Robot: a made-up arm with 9 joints.
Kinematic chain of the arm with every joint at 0, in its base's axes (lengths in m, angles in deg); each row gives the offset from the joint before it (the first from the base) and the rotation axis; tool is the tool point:
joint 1: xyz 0 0 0.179 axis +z
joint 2: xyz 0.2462 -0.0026 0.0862 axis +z
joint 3: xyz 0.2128 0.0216 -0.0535 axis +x
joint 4: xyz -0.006 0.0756 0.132 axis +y
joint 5: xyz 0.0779 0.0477 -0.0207 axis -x
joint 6: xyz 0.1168 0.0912 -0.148 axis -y
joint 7: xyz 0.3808 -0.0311 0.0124 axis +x
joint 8: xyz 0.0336 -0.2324 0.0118 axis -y
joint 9: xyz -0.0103 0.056 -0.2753 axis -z
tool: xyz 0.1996 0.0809 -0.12
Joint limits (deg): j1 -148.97..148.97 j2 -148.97..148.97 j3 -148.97..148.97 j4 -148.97..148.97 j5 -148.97..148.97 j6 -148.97..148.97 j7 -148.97..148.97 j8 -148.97..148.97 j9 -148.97..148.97
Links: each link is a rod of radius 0.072 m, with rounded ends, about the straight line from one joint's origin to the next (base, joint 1, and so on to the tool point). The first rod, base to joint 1, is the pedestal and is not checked.
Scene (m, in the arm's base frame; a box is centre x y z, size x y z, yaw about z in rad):
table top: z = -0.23
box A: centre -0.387 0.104 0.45 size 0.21 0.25 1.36 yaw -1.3
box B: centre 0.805 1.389 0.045 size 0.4 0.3 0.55 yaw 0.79
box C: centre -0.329 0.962 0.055 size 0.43 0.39 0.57 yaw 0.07
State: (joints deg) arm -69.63 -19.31 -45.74 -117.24 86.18 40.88 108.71 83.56 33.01
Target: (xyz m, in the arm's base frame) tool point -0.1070 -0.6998 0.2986
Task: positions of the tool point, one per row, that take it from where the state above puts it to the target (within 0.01 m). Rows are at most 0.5 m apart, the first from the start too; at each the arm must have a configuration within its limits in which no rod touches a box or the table.
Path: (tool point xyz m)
1: 0.7710 0.3885 0.7995
2: 0.4416 0.5034 0.8886
3: 0.1810 0.4545 0.9294
4: 0.0327 0.3425 0.9256
5: -0.0951 0.0322 0.9803
6: -0.1695 -0.2973 0.8796
7: -0.1736 -0.5636 0.6345
8: -0.1071 -0.6998 0.2986

